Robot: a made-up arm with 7 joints.
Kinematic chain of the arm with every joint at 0, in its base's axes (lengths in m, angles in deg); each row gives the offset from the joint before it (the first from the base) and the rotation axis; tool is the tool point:
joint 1: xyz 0 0.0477 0 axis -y
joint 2: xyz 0 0.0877 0 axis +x
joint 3: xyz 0 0 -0.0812 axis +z
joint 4: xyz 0 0 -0.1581 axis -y
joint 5: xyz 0 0 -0.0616 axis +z
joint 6: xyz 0 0 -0.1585 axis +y
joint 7: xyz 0 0 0 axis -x
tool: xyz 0 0 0
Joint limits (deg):
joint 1: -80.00..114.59
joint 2: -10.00..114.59
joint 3: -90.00..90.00
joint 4: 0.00..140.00
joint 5: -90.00..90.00
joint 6: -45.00..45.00
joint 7: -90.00..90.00
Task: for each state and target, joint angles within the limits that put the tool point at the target. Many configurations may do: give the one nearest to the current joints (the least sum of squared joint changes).
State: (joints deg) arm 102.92 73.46 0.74 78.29 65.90 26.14 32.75
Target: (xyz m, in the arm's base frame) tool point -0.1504 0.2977 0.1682
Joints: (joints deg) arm 106.19 102.77 16.24 105.67 65.90 26.14 32.75
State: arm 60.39 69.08 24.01 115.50 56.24 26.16 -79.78
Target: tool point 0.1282 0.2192 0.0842
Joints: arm 40.90 58.94 9.65 135.52 56.24 26.16 -79.78
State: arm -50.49 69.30 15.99 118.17 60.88 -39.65 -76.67
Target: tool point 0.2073 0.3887 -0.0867
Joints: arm -47.39 93.09 21.42 85.13 60.88 -39.65 -76.67
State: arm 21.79 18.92 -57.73 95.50 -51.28 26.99 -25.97
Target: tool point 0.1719 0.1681 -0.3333
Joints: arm 10.92 34.68 -59.30 70.02 -51.28 26.99 -25.97
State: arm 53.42 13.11 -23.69 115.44 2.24 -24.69 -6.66
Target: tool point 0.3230 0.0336 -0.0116
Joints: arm 52.56 2.74 -31.41 85.03 2.24 -24.69 -6.66
